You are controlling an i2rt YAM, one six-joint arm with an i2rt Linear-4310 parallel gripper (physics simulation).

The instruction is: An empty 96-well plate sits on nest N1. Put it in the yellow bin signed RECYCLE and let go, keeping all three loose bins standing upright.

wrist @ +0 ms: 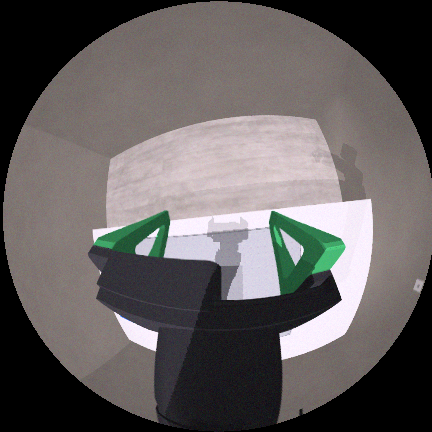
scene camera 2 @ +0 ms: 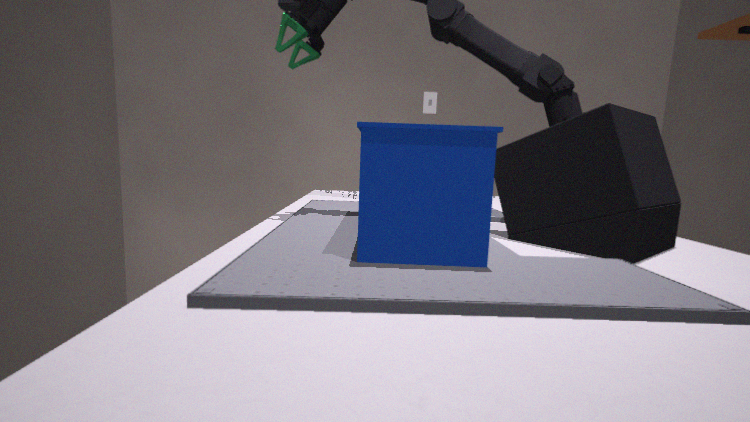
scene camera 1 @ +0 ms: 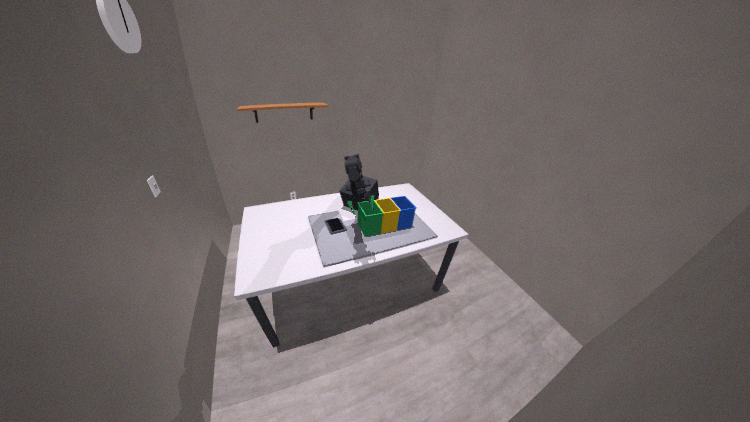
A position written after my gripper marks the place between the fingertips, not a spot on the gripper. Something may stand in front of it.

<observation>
In view: my gripper (scene camera 2: 284,59), a blue bin (scene camera 2: 425,193) and a green bin (scene camera 1: 370,222).
My gripper also shows in the wrist view (wrist: 219,215). The wrist view misses the green bin, which is hidden by my gripper. Scene camera 2 misses the green bin, which is hidden by the blue bin.
</observation>
